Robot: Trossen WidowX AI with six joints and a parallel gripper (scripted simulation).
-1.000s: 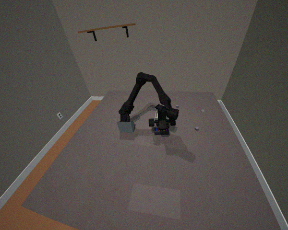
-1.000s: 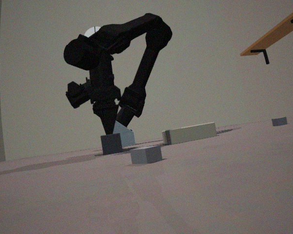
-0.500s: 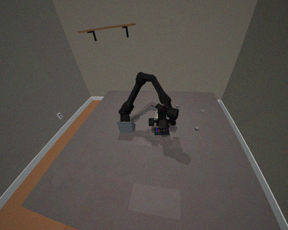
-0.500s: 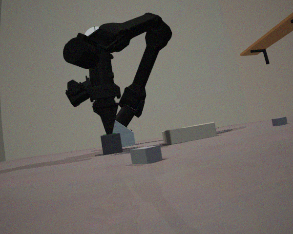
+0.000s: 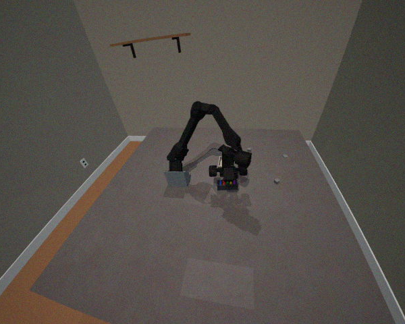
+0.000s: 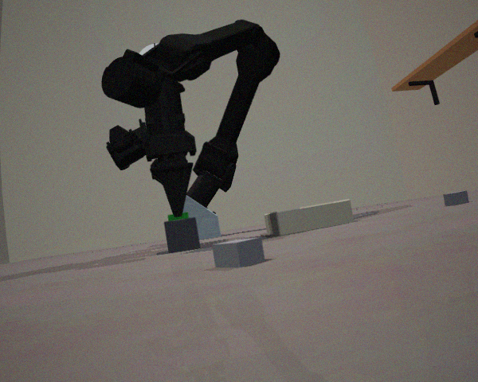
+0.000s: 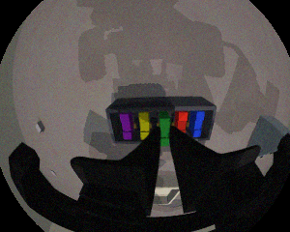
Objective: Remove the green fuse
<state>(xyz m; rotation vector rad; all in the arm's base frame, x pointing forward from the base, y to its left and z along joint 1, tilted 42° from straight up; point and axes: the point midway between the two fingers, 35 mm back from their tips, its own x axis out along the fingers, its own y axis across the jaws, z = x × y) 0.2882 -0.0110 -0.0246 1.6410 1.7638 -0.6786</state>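
The pale tray is 1 cm ahead of my gripper tip, 18 cm to the left of it and 4 cm below it. From my gripper tip the other things lie so: green fuse: 1 cm below.
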